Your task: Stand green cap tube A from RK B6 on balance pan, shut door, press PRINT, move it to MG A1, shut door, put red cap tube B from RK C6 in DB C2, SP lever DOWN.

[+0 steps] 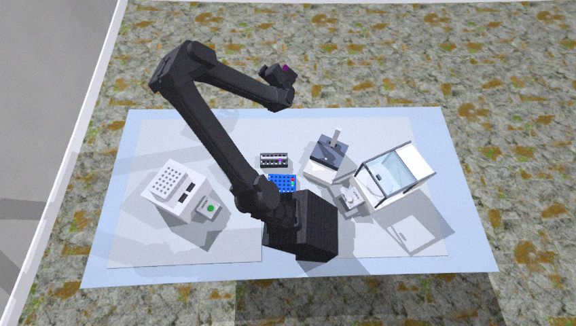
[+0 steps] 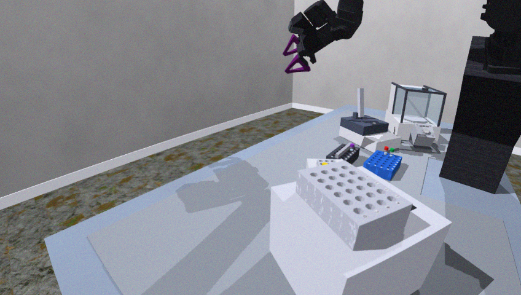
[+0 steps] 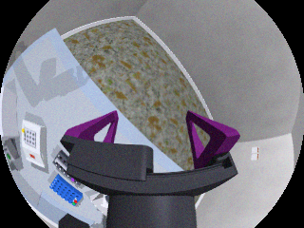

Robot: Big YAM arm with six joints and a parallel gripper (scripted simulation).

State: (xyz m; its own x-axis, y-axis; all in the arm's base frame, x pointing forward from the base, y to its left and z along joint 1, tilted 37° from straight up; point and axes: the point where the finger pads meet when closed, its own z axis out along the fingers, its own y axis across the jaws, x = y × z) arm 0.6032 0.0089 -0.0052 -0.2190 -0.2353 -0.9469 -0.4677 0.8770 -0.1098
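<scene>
The balance door is 410 mm behind my hand, 410 mm to the right of it and 80 mm below it. From my hand the other things lie so: magnet block: 240 mm behind, 20 mm to the left, 270 mm below; SP lever: 190 mm behind, 250 mm to the right, 150 mm below; dry block: 290 mm behind, 200 mm to the left, 260 mm below.
</scene>
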